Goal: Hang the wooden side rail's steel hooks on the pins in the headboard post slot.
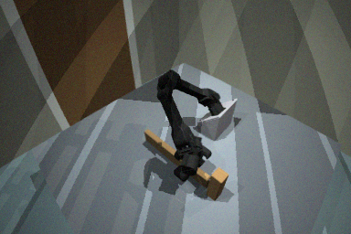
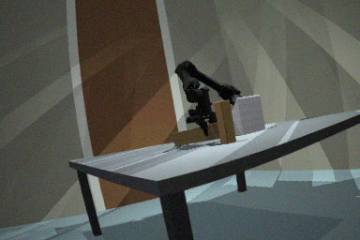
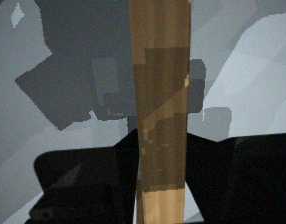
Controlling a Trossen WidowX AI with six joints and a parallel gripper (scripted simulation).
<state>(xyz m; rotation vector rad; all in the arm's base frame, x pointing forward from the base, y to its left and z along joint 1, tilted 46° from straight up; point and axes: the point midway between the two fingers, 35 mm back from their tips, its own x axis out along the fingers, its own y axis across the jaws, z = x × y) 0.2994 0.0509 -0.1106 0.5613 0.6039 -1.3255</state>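
The headboard post is 1 cm behind my gripper tip, 13 cm to the left of it and 4 cm above it.
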